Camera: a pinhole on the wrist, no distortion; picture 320 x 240 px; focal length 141.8 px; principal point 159.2 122.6 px. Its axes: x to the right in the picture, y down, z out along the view. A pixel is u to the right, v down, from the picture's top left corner.
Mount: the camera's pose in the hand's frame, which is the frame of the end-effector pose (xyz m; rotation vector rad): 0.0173 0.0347 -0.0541 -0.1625 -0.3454 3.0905
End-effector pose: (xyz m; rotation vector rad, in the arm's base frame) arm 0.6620 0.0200 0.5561 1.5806 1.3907 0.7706
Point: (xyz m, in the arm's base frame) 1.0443 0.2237 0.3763
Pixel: 46 97
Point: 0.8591 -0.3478 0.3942
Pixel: 255 127
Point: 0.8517 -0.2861 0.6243
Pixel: 307 34
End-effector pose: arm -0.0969 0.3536 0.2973 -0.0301 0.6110 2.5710
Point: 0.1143 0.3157 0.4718
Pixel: 288 115
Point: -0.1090 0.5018 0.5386
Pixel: 131 109
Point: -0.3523 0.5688 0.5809
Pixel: 29 70
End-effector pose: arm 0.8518 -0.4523 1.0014 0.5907 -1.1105 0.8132
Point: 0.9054 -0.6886 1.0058
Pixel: 179 214
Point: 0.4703 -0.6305 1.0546
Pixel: 183 25
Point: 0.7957 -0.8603 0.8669
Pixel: 234 174
